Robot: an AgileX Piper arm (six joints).
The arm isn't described. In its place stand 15 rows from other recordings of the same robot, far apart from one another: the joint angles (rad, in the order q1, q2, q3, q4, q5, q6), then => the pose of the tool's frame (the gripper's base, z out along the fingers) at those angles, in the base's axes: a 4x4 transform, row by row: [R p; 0 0 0 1], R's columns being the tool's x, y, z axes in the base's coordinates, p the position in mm.
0.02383 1.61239 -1.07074 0.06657 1.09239 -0.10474 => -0.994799, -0.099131, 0.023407, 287.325; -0.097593, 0.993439, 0.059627, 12.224; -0.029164, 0.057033, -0.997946, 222.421; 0, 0, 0, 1
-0.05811 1.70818 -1.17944 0.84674 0.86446 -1.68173 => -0.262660, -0.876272, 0.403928, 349.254; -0.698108, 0.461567, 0.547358, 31.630; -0.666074, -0.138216, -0.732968, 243.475; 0, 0, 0, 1
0.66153 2.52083 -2.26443 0.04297 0.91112 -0.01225 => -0.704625, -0.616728, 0.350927, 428.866; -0.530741, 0.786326, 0.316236, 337.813; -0.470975, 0.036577, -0.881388, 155.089; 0, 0, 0, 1
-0.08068 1.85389 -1.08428 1.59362 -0.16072 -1.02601 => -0.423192, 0.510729, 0.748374, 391.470; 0.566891, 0.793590, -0.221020, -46.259; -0.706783, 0.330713, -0.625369, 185.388; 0, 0, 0, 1
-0.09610 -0.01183 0.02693 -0.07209 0.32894 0.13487 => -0.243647, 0.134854, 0.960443, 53.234; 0.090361, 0.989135, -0.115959, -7.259; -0.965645, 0.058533, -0.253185, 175.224; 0, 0, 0, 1
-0.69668 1.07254 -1.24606 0.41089 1.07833 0.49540 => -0.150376, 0.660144, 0.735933, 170.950; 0.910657, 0.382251, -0.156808, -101.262; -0.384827, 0.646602, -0.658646, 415.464; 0, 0, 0, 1
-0.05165 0.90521 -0.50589 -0.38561 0.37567 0.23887 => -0.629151, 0.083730, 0.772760, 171.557; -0.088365, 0.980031, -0.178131, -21.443; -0.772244, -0.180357, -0.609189, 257.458; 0, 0, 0, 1
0.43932 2.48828 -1.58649 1.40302 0.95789 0.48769 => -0.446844, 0.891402, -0.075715, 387.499; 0.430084, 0.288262, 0.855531, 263.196; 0.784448, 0.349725, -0.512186, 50.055; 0, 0, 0, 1
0.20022 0.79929 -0.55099 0.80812 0.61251 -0.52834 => -0.646688, -0.404965, 0.646374, 139.003; 0.034709, 0.830918, 0.555311, 66.805; -0.761965, 0.381547, -0.523289, 286.227; 0, 0, 0, 1
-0.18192 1.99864 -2.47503 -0.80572 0.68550 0.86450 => 0.159321, 0.590259, 0.791335, 418.726; 0.137954, 0.780397, -0.609876, -119.278; -0.977540, 0.206334, 0.042905, 520.371; 0, 0, 0, 1
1.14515 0.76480 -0.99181 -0.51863 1.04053 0.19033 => -0.191072, -0.704317, 0.683688, 84.784; -0.619730, 0.626704, 0.472416, 92.770; -0.761200, -0.333437, -0.556232, 394.185; 0, 0, 0, 1
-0.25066 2.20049 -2.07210 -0.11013 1.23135 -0.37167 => -0.959081, -0.113934, 0.259196, 458.515; -0.162245, 0.971405, -0.173345, -127.136; -0.232034, -0.208305, -0.950142, 253.676; 0, 0, 0, 1
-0.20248 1.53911 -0.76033 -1.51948 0.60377 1.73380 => -0.504825, 0.711432, 0.488893, 276.460; 0.291504, 0.673588, -0.679194, -109.429; -0.812513, -0.200359, -0.547429, 213.684; 0, 0, 0, 1
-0.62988 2.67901 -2.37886 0.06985 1.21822 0.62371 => -0.287767, 0.945651, 0.151442, 433.740; 0.954955, 0.295296, -0.029336, -308.790; -0.072462, 0.136178, -0.988031, 93.050; 0, 0, 0, 1
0.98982 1.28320 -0.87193 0.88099 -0.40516 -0.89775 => 0.005263, -0.630526, 0.776150, 181.290; -0.093451, 0.772454, 0.628157, 225.707; -0.995610, -0.075838, -0.054858, 340.760; 0, 0, 0, 1
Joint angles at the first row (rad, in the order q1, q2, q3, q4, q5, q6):
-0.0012, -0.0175, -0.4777, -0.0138, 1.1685, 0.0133
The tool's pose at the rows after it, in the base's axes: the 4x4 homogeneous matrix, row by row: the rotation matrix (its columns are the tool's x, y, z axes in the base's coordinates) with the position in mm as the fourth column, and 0 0 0 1 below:
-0.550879, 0.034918, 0.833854, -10.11; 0.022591, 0.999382, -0.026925, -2.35; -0.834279, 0.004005, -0.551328, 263.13; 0, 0, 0, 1
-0.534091, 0.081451, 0.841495, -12.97; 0.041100, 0.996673, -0.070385, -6.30; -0.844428, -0.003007, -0.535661, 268.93; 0, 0, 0, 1
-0.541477, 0.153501, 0.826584, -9.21; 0.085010, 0.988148, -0.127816, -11.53; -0.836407, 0.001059, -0.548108, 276.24; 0, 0, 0, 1
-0.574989, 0.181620, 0.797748, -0.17; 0.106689, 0.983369, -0.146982, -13.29; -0.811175, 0.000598, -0.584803, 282.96; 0, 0, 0, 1
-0.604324, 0.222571, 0.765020, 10.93; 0.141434, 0.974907, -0.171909, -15.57; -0.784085, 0.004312, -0.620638, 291.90; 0, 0, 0, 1
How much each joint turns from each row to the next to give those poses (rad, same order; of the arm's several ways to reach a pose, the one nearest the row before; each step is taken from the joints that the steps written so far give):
0.0000, 0.0000, -0.0018, -0.0144, 0.0000, 0.0197
0.0000, 0.0000, -0.0224, -0.0471, 0.0059, 0.0367
0.0000, 0.0445, -0.0234, -0.0626, 0.0000, 0.0690
0.0000, 0.0720, -0.0219, -0.0212, -0.0019, 0.0308
-0.0001, 0.0847, -0.0318, -0.0276, -0.0022, 0.0473

